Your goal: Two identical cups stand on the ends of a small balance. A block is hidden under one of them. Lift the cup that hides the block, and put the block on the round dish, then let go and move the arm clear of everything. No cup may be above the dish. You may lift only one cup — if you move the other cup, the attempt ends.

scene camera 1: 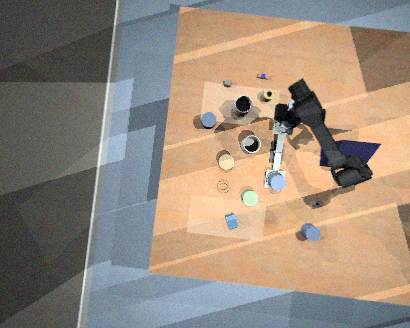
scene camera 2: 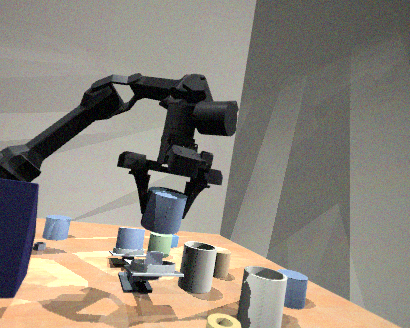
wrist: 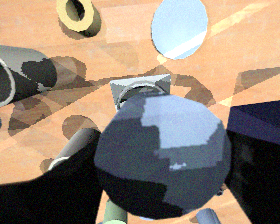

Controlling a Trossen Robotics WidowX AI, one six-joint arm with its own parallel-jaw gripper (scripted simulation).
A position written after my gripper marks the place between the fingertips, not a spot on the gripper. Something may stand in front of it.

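Observation:
A blue cup (scene camera 2: 164,210) is being carried by my gripper (scene camera 2: 162,216), and I see that gripper in the wrist view as well (wrist: 152,130). There is also a grey balance (scene camera 2: 136,267), which the wrist view shows me too (wrist: 122,89).

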